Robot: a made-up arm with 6 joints. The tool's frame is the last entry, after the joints.
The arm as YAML. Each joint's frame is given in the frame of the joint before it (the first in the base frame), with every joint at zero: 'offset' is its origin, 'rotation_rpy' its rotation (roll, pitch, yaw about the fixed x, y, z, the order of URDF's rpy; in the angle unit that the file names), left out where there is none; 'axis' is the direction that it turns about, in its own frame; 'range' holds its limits. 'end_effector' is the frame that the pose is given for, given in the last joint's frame.
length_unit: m
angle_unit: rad
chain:
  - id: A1
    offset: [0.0, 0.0, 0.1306]
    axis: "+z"
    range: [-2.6, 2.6]
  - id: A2
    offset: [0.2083, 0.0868, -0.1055]
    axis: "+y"
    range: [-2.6, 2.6]
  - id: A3
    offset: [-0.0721, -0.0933, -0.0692]
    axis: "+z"
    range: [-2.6, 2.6]
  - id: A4
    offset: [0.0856, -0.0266, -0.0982]
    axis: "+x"
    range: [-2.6, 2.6]
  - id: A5
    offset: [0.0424, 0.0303, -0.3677]
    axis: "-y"
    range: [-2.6, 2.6]
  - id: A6
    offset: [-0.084, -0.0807, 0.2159]
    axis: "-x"
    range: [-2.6, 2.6]
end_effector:
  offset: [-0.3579, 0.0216, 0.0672]
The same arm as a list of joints. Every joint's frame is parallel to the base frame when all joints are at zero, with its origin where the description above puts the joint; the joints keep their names.
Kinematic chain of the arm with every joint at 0, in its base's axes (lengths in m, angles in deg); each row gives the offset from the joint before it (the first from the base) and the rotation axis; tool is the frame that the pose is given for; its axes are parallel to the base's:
A1: xyz 0.0000 0.0000 0.1306 axis +z
A2: xyz 0.2083 0.0868 -0.1055 axis +y
A3: xyz -0.0721 -0.0933 -0.0692 axis +z
A4: xyz 0.0856 -0.0266 -0.0982 axis +x
A5: xyz 0.0424 0.0303 -0.3677 axis -y
A6: xyz -0.0840 -0.0807 0.2159 axis -x
tool: xyz -0.3579 0.0216 0.0672
Joint limits (deg, base to tool): -148.97..148.97 -148.97..148.97 -148.97..148.97 -148.97..148.97 -148.97..148.97 -148.97..148.97

